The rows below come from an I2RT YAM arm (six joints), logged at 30 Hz.
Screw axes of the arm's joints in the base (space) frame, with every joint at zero. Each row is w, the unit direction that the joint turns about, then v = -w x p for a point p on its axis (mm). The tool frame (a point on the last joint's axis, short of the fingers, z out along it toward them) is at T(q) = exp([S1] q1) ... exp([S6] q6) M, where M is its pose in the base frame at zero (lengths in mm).
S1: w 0 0 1 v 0 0 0
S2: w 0 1 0 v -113.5 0 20
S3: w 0 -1 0 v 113.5 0 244
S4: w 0 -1 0 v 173.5 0 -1
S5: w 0 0 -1 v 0 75 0
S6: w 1 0 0 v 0 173.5 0
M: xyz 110.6 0 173.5 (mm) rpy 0 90 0 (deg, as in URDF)
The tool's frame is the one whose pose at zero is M.
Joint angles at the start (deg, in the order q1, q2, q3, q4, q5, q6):
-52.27, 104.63, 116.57, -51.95, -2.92, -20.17
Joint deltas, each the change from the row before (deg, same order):
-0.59, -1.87, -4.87, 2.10, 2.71, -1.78
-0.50, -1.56, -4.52, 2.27, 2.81, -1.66
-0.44, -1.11, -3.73, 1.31, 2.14, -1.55
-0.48, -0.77, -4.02, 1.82, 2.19, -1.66
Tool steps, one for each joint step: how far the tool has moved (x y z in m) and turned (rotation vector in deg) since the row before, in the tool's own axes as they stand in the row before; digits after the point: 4 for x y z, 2 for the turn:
0.0127, -0.0017, 0.0039, 2.63, 1.97, -1.37
0.0120, -0.0007, 0.0051, 2.67, 1.88, -1.34
0.0116, 0.0007, 0.0057, 1.70, 2.23, -1.34
0.0127, 0.0017, 0.0094, 1.64, 2.42, -1.48

